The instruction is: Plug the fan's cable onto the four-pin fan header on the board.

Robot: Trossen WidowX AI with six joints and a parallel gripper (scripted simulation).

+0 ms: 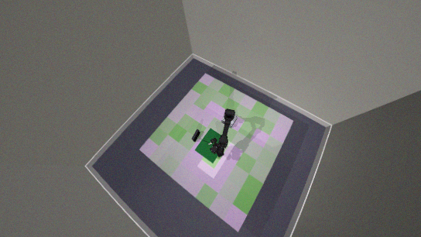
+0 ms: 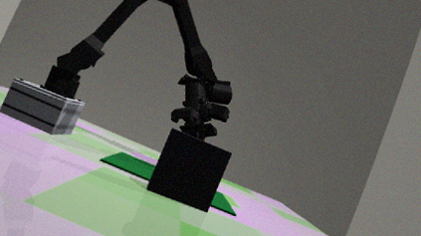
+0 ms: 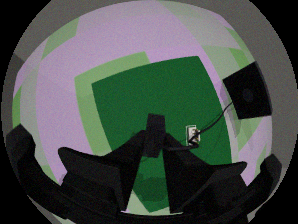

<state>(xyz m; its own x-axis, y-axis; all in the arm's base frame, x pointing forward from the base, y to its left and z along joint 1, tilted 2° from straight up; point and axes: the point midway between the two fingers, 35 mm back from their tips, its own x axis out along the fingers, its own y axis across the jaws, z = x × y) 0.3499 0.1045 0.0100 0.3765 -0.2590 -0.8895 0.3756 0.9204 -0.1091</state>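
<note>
Right now the green board is 30 mm behind my gripper tip, 60 mm to the right of it and 90 mm below it. Also, from my gripper tip: black fan (10 mm ahead, 240 mm to the right, 20 mm below); then fan plug (10 mm below).
</note>
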